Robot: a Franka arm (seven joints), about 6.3 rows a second.
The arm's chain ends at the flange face. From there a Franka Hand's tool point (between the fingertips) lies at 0.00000 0.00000 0.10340 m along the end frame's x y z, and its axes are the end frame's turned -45 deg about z.
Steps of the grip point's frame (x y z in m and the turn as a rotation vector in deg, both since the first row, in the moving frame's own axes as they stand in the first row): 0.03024 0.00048 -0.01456 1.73 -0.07 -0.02; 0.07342 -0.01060 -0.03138 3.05 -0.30 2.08; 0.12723 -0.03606 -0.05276 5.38 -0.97 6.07; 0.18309 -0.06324 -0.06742 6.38 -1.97 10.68; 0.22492 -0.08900 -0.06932 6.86 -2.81 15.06; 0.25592 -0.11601 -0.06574 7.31 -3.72 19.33
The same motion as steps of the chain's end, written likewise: 0.02402 -0.01893 -0.01451 1.17 -1.27 -0.02; 0.04863 -0.05583 -0.03123 1.94 -2.37 2.08; 0.07225 -0.10943 -0.05229 3.12 -4.49 6.07; 0.09479 -0.16761 -0.06672 3.12 -5.90 10.68; 0.10760 -0.21527 -0.06846 2.86 -6.84 15.06; 0.11193 -0.25617 -0.06469 2.54 -7.80 19.33
